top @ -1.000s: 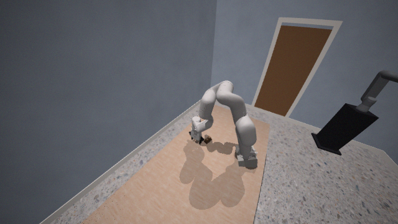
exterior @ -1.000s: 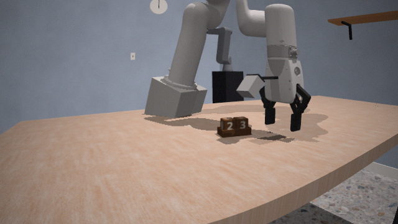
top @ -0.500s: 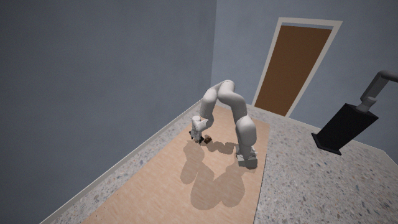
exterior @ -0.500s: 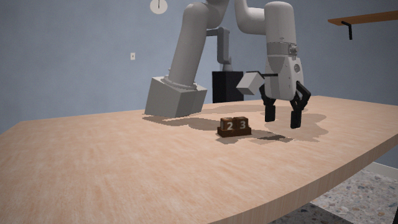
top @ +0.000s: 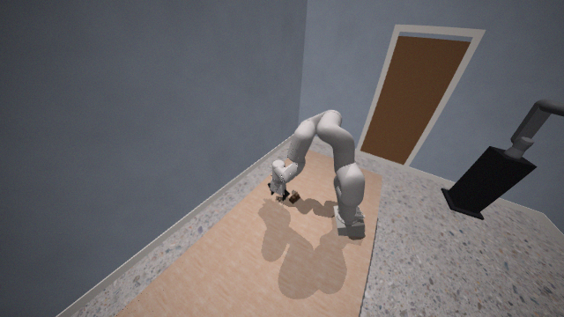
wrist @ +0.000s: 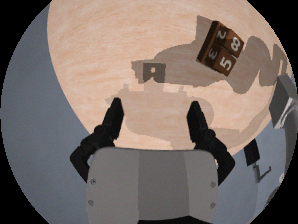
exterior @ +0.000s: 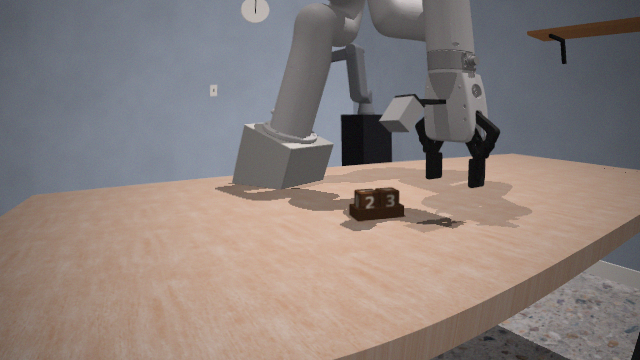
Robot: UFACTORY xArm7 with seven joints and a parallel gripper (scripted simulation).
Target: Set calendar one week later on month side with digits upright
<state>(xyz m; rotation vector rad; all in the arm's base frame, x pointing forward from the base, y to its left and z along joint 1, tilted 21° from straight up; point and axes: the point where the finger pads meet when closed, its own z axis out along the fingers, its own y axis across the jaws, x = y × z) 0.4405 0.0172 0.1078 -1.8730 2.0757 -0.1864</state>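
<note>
My gripper is now 10 cm past the cube, 9 cm to the left of it and 4 cm above it. Also, from my hand: brown wooden tray: 9 cm behind, 7 cm to the right, 6 cm below.
</note>
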